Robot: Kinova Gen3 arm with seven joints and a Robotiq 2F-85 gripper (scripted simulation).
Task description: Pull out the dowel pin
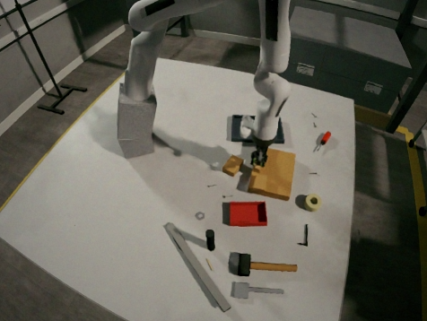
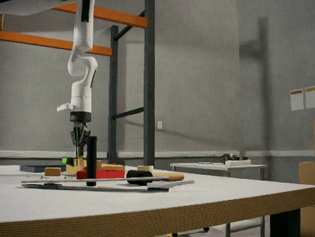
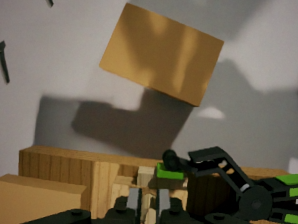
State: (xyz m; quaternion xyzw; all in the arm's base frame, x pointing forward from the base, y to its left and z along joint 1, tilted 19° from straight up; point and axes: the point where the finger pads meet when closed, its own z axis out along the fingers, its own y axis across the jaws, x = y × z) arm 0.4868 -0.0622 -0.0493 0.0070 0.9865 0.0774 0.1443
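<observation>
Right now my hand is 20 mm above the dowel pin. Round my hand: pale wooden block (40 mm below); then wooden bench board (60 mm ahead, 60 mm below); then tan wooden block (90 mm behind, 10 mm to the left, 70 mm below).
</observation>
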